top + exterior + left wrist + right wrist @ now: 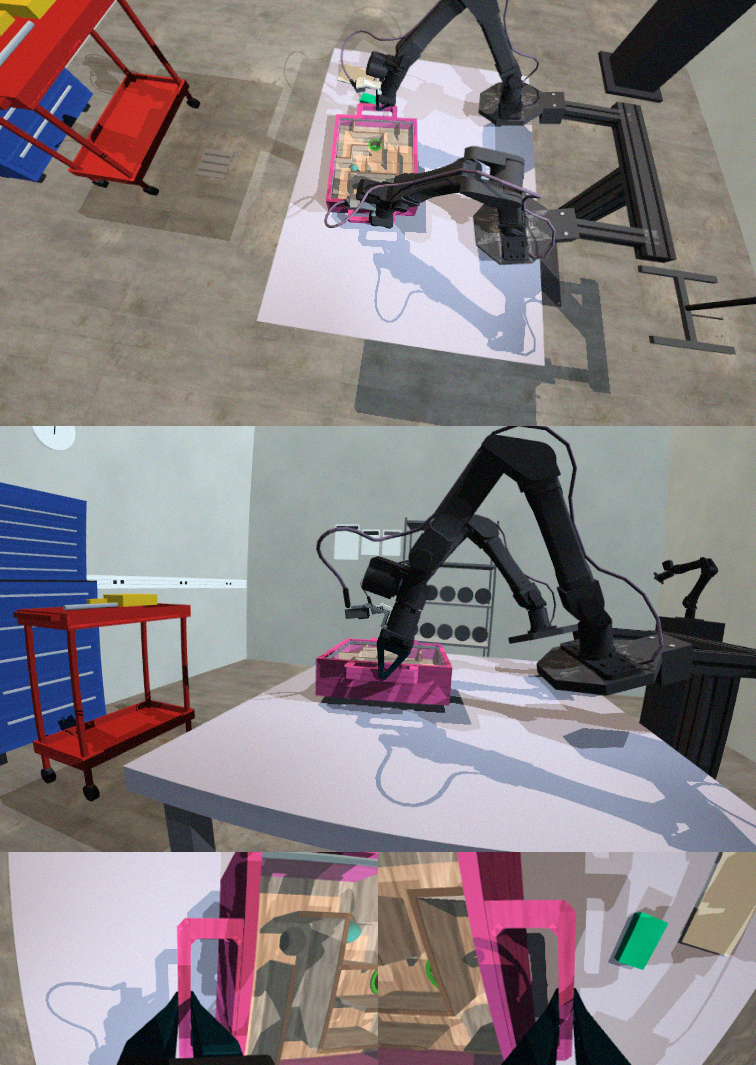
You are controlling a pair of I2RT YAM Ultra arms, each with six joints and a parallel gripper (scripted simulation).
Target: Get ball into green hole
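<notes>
Right now the green block is 10 cm to the right of my right hand, 8 cm below it and 5 cm ahead of it. From my right hand the other things lie so: beige card (23 cm to the right, 13 cm ahead, 9 cm below); then pink-framed maze board (23 cm to the left, 3 cm below, 2 cm behind).
</notes>
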